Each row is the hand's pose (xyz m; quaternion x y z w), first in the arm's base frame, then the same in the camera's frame.
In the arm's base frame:
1: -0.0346 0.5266 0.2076 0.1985 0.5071 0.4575 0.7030
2: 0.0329 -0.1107 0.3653 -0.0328 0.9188 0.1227 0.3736
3: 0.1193 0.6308 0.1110 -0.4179 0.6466 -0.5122 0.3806
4: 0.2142 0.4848 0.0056 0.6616 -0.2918 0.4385 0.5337
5: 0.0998 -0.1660 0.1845 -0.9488 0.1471 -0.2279 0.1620
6: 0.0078 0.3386 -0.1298 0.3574 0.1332 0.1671 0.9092
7: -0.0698 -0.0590 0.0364 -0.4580 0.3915 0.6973 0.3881
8: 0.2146 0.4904 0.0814 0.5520 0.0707 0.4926 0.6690
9: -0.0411 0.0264 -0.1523 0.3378 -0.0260 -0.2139 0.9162
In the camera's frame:
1: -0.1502 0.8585 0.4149 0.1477 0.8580 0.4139 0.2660
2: 0.3491 0.4274 0.4340 0.2643 -0.9495 -0.0960 0.1395
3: -0.2070 0.9501 0.2352 -0.8050 0.5383 -0.2254 0.1073
4: -0.1551 0.8118 0.0951 0.7622 0.2296 0.2482 0.5521
5: 0.2850 0.3201 0.2772 -0.9613 -0.0840 0.2623 0.0049
6: -0.2590 0.5615 0.1892 0.2214 0.6410 0.2015 0.7068
7: 0.0459 0.2848 0.3383 0.2235 -0.4758 -0.8453 0.0962
8: -0.1056 0.8516 0.1369 0.5808 0.5739 0.3315 0.4727
9: -0.1202 0.2775 0.2115 0.0733 0.4550 -0.0871 0.8832

